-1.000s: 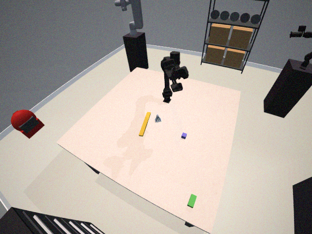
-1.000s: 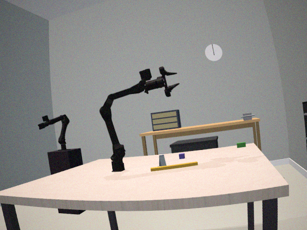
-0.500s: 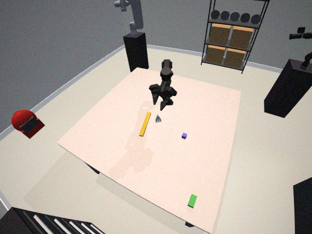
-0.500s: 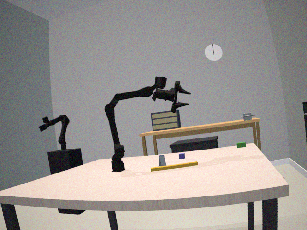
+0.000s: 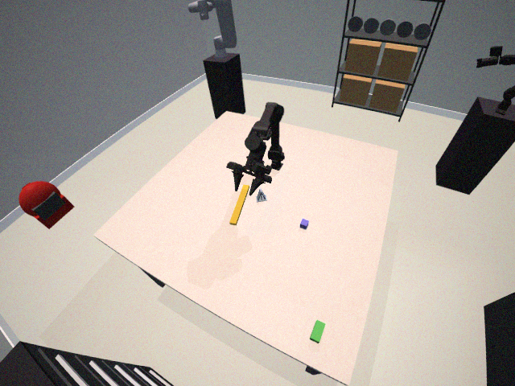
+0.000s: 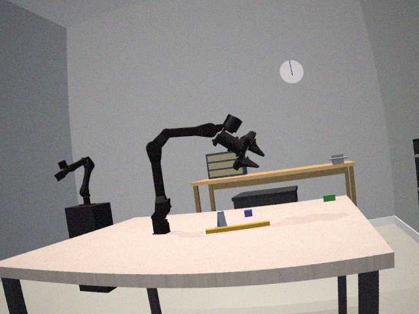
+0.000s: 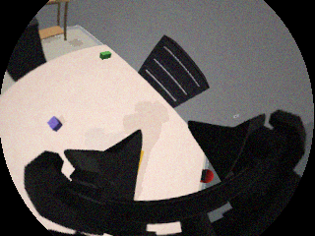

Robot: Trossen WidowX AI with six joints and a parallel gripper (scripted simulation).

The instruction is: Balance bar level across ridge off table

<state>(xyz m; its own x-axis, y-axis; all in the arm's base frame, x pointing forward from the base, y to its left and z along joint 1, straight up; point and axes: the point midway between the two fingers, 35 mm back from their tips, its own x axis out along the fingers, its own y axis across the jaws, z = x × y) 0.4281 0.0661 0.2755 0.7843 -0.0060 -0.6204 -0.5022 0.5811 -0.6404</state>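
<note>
My gripper tip is 25 cm above the yellow bar, 11 cm to the left of it and 11 cm past it. From my gripper tip the other things lie so: green block 43 cm to the left, 28 cm ahead, 24 cm below; purple cube 24 cm below, 23 cm to the left, 12 cm behind.
</note>
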